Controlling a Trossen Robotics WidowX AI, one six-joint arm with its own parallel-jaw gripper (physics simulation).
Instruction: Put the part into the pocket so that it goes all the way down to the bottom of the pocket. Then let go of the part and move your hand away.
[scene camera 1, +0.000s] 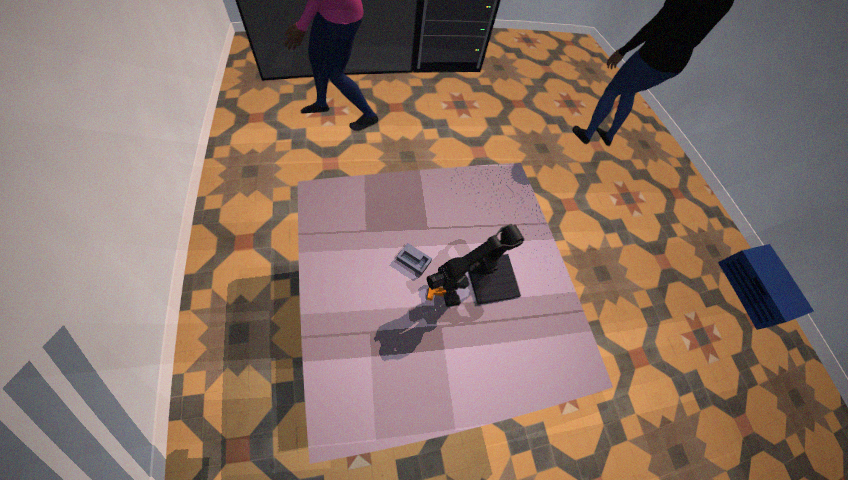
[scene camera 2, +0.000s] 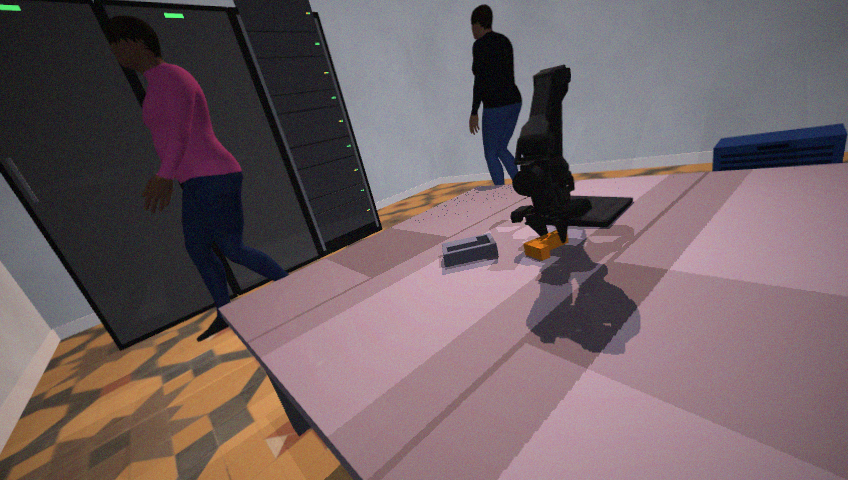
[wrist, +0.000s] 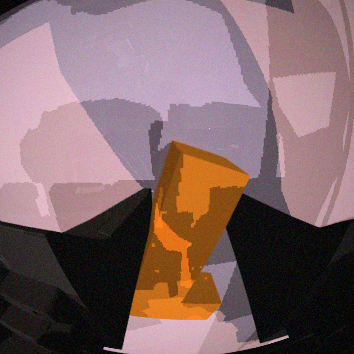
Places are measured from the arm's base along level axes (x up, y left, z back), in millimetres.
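Pixels of known places: gripper, fingertip midpoint: (scene camera 1: 446, 293) (scene camera 2: 556, 242) (wrist: 186, 195); arm's base, origin of the base link: (scene camera 1: 483, 268).
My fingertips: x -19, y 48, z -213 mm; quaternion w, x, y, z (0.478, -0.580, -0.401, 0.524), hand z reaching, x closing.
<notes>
For each thing: its top centre in the pictures, then the offset to it from my fingertips. Level surfaces: height alone.
- orange L-shaped part, middle of its top: (wrist: 200, 272) (scene camera 2: 549, 238) (scene camera 1: 440, 293) dx +26, dy -4, dz -32 mm
- table top, its level: dx -5 mm
- grey pocket block, middle of its top: (scene camera 2: 467, 243) (scene camera 1: 414, 257) dx +31, dy -207, dz -79 mm
The orange L-shaped part (scene camera 1: 434, 292) (scene camera 2: 542, 248) (wrist: 189, 225) lies low at the table top (scene camera 1: 374, 381) (scene camera 2: 422, 357), just in front of the arm's black base plate (scene camera 1: 495, 286) (scene camera 2: 603, 210). My gripper (scene camera 1: 441, 289) (scene camera 2: 552, 236) (wrist: 186, 195) is shut on the part, one dark finger on each side of its long leg in the wrist view. I cannot tell whether the part touches the table. The grey pocket block (scene camera 1: 402, 265) (scene camera 2: 470, 254) sits on the table a short way to the left of the part, its slot facing up and empty.
Two people walk on the patterned floor: one in magenta (scene camera 1: 332, 57) (scene camera 2: 203, 190) and one in black (scene camera 1: 627, 81) (scene camera 2: 494, 95). Dark server racks (scene camera 1: 455, 33) (scene camera 2: 313, 119) stand along the wall behind the table.
</notes>
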